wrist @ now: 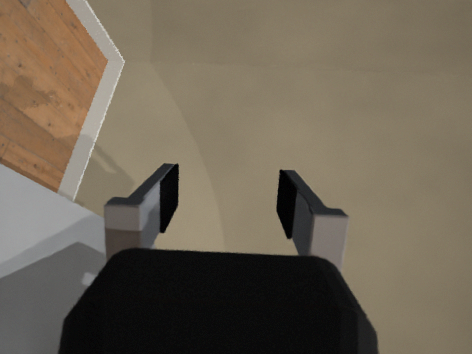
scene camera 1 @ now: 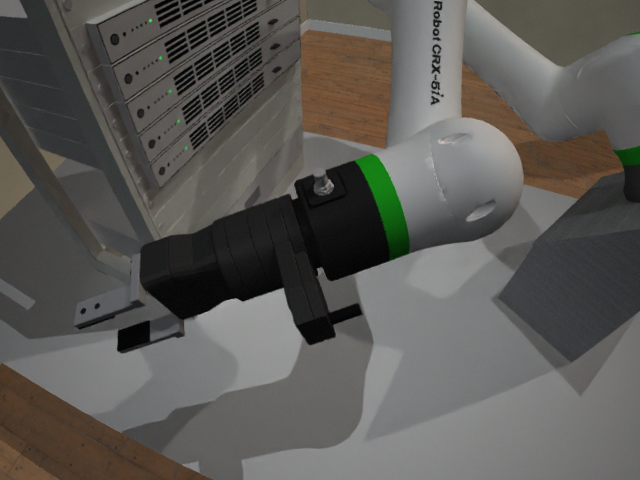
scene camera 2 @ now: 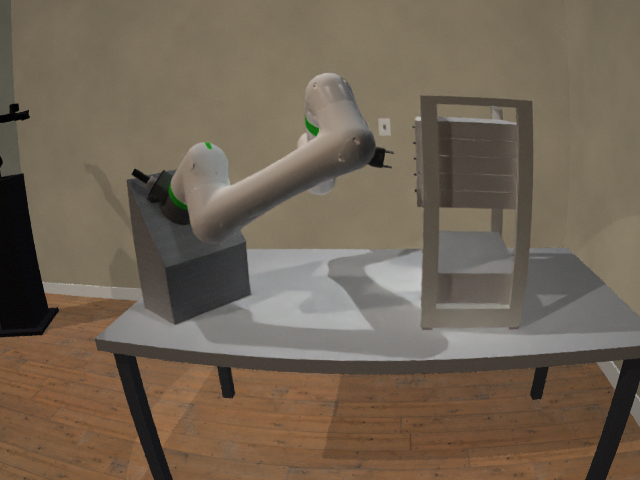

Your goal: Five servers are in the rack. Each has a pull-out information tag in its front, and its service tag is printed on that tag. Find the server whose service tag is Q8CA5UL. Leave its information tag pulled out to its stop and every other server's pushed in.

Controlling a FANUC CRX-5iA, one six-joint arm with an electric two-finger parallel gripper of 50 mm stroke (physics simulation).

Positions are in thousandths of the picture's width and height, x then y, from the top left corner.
Labels:
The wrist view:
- my gripper: 484, 530
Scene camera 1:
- my gripper: 157, 689
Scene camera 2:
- rack: 721, 339

